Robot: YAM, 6 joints.
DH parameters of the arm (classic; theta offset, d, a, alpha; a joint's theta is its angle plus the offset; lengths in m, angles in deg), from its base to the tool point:
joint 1: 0 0.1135 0.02 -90
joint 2: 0 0 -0.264 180
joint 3: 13.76 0 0.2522 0
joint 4: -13.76 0 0.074 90
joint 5: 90 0 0 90
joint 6: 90 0.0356 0 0
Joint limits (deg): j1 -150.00..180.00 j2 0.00..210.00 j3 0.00..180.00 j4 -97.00..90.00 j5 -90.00..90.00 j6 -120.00..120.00
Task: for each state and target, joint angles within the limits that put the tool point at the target. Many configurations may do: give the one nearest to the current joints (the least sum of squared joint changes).
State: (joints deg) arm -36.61 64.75 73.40 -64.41 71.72 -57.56
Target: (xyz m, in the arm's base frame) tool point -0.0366 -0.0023 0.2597
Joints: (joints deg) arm -53.86 12.37 42.26 -97.00 60.26 -57.56
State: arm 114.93 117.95 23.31 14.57 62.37 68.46
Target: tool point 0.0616 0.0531 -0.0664
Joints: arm 63.91 156.23 19.39 13.59 63.88 68.46
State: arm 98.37 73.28 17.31 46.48 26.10 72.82
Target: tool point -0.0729 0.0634 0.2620
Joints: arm 143.11 22.66 0.62 71.75 11.26 72.82
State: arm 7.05 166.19 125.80 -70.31 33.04 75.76
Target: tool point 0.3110 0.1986 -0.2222
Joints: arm 35.29 191.47 125.26 -61.28 29.62 75.76
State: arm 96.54 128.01 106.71 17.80 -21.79 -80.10
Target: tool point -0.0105 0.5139 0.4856
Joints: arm 90.26 133.79 148.22 20.65 -13.21 -80.10
